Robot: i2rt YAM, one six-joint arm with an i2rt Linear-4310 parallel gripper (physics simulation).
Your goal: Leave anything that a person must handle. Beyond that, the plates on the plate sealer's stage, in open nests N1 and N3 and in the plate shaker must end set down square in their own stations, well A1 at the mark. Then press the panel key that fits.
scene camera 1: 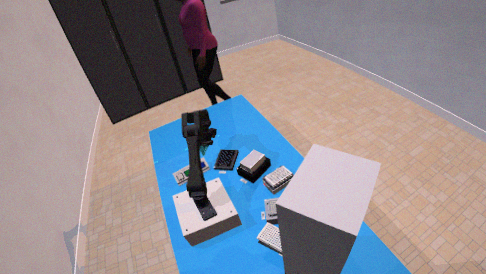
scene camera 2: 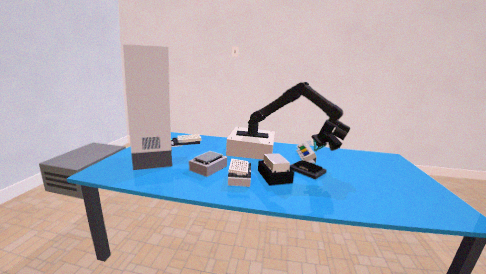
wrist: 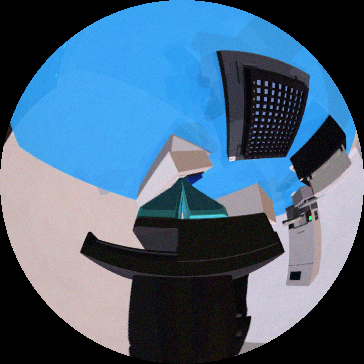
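My gripper (scene camera 1: 204, 149) (scene camera 2: 316, 145) (wrist: 181, 181) is shut and empty, above the table close to the key panel (scene camera 1: 179, 176) (scene camera 2: 301, 154) (wrist: 190, 162). The panel's blue key shows partly behind the fingertips in the wrist view. A black plate (scene camera 1: 227, 158) (scene camera 2: 310, 168) (wrist: 276, 117) lies on a flat dark nest. A pale block (scene camera 1: 252, 160) (scene camera 2: 277, 162) sits on a black station (scene camera 2: 278, 177) (wrist: 320, 149). A white plate (scene camera 1: 278, 176) (scene camera 2: 239, 167) sits on a pale station. A grey-topped station (scene camera 2: 208, 161) (scene camera 1: 270, 208) and another white plate (scene camera 1: 270, 236) (scene camera 2: 189, 138) stand farther along. Well A1 marks are too small to read.
A tall tower (scene camera 1: 330, 187) (scene camera 2: 147, 95) (wrist: 302, 250) hides part of the table in scene camera 1. The arm's pale base block (scene camera 1: 220, 200) (scene camera 2: 250, 147) stands beside the panel. A person (scene camera 1: 200, 37) in pink stands beyond the table's far end, near dark cabinets (scene camera 1: 135, 45).
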